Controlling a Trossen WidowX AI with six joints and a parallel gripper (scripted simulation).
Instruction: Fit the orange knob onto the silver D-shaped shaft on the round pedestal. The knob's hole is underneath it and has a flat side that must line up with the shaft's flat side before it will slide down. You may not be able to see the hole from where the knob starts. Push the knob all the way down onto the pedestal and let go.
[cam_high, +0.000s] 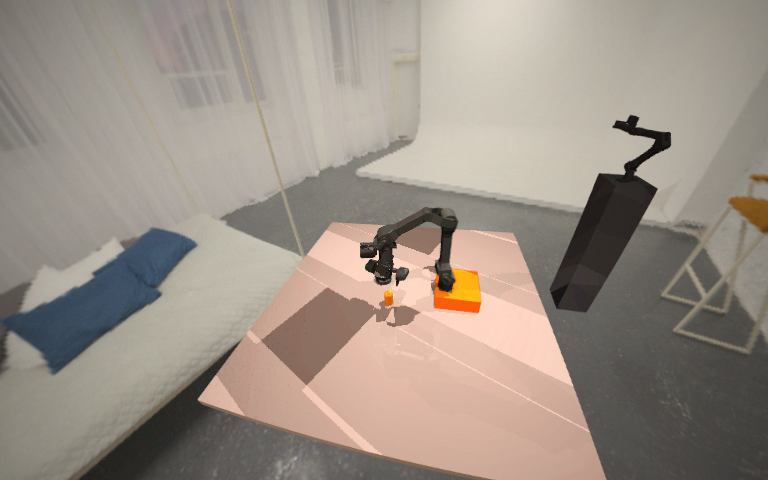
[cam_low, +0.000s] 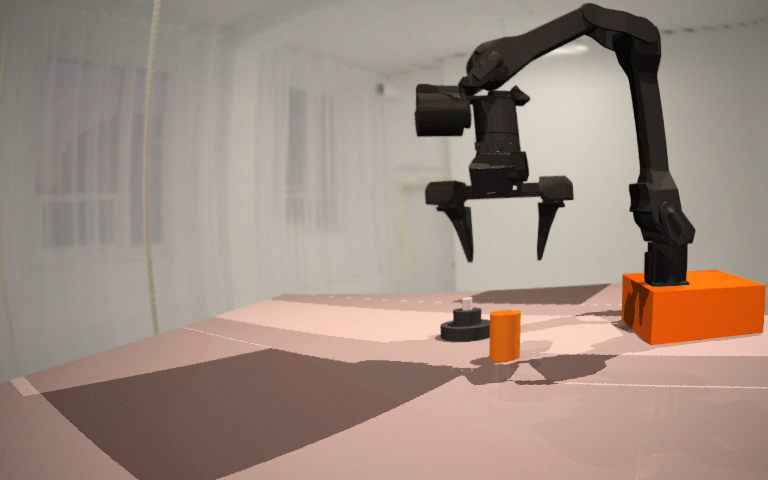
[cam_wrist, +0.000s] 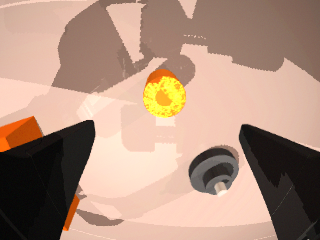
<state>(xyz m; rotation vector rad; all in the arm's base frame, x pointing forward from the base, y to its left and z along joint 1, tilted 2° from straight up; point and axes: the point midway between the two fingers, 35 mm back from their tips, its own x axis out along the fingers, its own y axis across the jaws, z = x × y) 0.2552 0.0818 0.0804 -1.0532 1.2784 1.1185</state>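
Now: gripper tip 80 mm above the orange knob. Also, from my gripper tip: dark round pedestal (150 mm to the right, 90 mm below, 70 mm ahead).
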